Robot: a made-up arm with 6 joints.
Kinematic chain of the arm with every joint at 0, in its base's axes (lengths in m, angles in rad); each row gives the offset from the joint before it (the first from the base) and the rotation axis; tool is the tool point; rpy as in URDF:
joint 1: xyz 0 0 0.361 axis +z
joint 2: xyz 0 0 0 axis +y
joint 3: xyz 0.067 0 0.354 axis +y
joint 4: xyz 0.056 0 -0.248 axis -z
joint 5: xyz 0 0 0 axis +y
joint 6: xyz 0.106 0 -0.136 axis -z
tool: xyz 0 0 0 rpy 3.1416 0 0
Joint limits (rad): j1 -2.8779..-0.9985 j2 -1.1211..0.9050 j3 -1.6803..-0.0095 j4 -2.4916..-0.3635 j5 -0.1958..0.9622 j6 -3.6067..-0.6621
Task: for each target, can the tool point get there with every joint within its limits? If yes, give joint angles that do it. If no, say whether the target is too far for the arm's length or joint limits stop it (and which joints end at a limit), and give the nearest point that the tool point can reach.
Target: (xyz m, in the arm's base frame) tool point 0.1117 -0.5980 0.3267
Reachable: yes | joints -1.4318 0.6970 -1.4742 -1.7733 0.4969 -3.3616
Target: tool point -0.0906 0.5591 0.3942
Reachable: no: joint limits stop it (at a limit: joint 1, joint 2, joint 3, joint 5) | nearest point -0.1124 0.0213 0.4403 | short by 0.540 m
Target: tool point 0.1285 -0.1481 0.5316
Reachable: yes | joints -1.1429 -0.7760 -0.4127 -2.0793 0.2850 -2.9114
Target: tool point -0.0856 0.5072 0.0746
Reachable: no: joint limits stop it (at a limit: joint 1, joint 2, joint 5) | nearest point -0.0675 0.0345 0.2041 | short by 0.490 m
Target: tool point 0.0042 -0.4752 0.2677
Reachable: yes | joints -1.5623 0.5638 -1.0029 -1.3939 0.6609 -3.3802
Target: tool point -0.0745 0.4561 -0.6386
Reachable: no: too far | nearest point -0.1999 -0.0039 0.1273 | short by 0.902 m
